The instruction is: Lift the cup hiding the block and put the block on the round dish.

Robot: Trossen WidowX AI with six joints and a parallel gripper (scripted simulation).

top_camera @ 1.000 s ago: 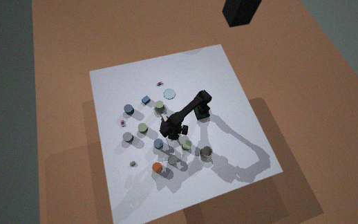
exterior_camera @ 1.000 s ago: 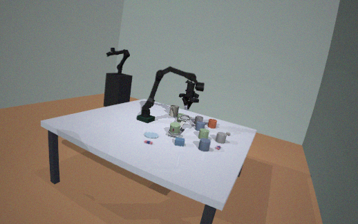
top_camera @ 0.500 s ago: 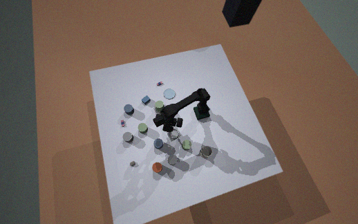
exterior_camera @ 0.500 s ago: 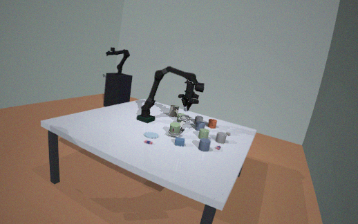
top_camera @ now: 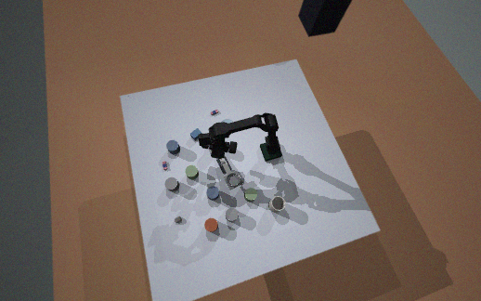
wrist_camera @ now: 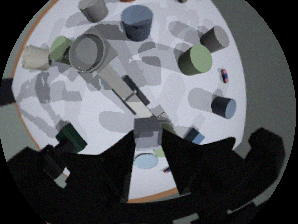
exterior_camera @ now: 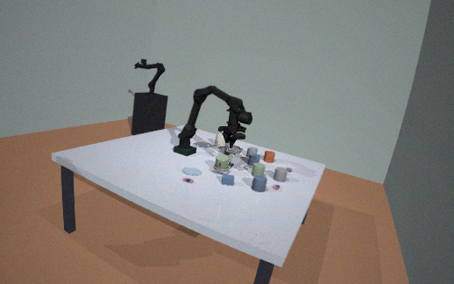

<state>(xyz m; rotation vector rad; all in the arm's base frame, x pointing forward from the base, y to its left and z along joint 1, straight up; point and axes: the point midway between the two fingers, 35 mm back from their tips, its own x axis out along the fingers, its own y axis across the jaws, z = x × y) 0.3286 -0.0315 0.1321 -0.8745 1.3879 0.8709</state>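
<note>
The pale blue round dish lies 20 cm to the right of my gripper tip, 13 cm below it and 10 cm behind it. Also, from my gripper tip: orange cup 36 cm to the left, 15 cm ahead, 10 cm below; then blue block 19 cm to the right, 11 cm below, 11 cm ahead; then grey block right at my gripper tip.
</note>
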